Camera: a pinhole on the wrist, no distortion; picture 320 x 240 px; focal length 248.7 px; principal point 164.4 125.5 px. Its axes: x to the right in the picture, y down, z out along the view. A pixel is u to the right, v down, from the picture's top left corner.
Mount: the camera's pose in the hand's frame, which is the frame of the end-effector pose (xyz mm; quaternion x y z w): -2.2 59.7 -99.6 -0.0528 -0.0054 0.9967 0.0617
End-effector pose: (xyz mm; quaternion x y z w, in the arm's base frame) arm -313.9 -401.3 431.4 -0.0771 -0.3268 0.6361 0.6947
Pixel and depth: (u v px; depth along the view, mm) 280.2 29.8 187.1
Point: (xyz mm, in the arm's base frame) -472.6 -493.0 383.2
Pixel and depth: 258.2 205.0 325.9
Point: -400.9 -630.9 548.7
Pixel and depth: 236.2 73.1 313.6
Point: -536.4 -549.1 477.1
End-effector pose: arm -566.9 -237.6 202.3 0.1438 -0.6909 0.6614 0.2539
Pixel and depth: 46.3 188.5 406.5
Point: -692.4 -543.9 332.6
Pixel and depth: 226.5 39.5 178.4
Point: -598.3 -308.2 65.8
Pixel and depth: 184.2 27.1 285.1
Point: -655.0 -409.8 35.2
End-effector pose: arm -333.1 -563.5 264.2 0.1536 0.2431 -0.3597 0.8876
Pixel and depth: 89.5 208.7 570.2
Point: -235.6 -932.7 606.3
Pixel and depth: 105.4 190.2 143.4
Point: -298.4 -578.2 298.0
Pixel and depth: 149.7 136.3 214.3
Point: -270.5 -573.9 371.9
